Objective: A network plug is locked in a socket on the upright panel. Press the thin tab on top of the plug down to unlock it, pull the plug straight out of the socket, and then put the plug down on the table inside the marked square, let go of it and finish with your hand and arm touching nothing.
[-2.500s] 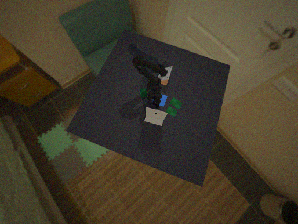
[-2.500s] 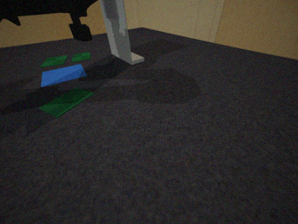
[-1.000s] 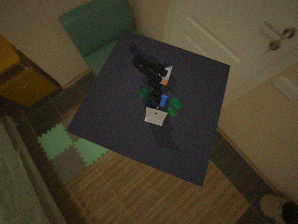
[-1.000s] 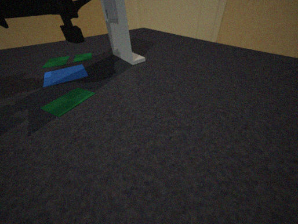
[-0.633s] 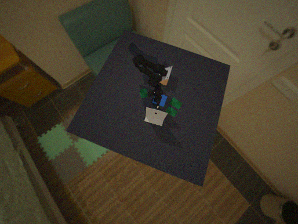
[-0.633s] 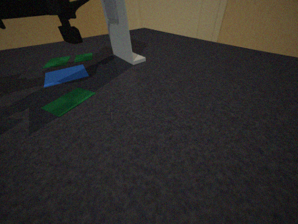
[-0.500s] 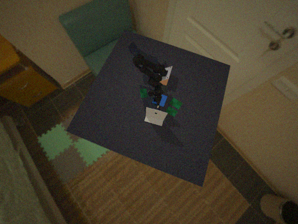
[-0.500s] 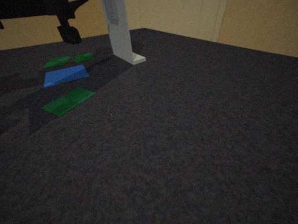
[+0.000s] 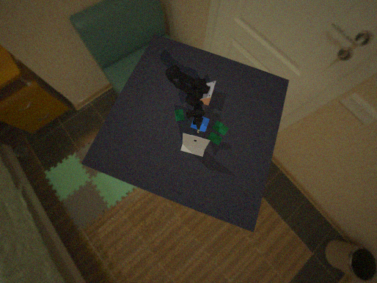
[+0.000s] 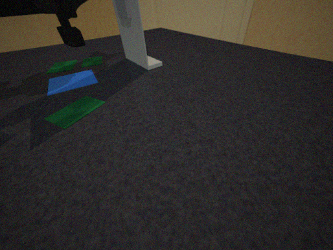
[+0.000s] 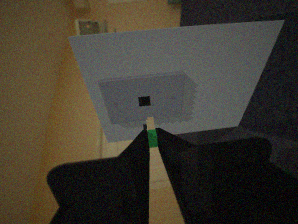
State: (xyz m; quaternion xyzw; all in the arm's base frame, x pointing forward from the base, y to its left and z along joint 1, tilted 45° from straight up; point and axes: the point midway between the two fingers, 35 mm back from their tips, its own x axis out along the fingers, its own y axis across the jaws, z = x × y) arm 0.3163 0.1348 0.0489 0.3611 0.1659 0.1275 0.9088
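My gripper tip is now 120 mm past the blue marked square, 20 mm to the left of it and 180 mm above it. The rest, counted from my gripper tip: white upright panel: 80 mm ahead, 10 mm to the left, 60 mm below.
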